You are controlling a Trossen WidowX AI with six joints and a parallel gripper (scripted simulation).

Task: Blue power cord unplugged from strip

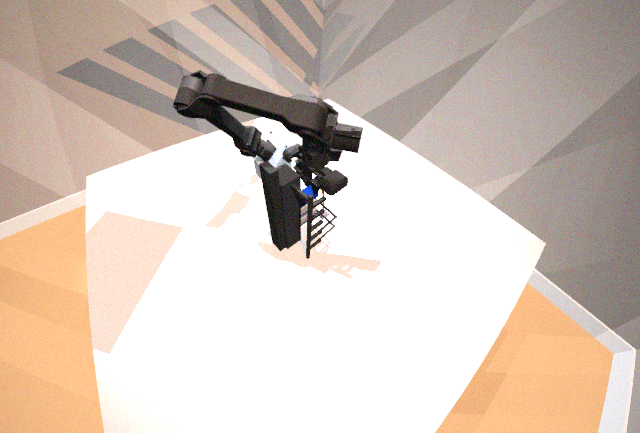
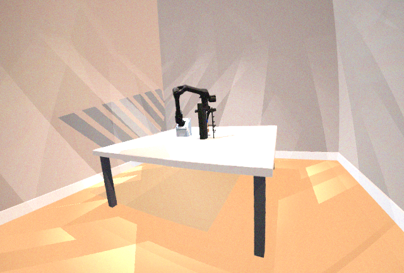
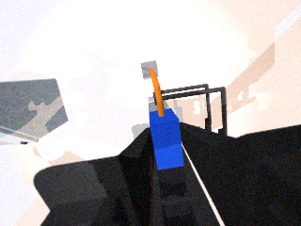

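The blue plug is 10 mm ahead of my gripper tip and 30 mm to the right of it.
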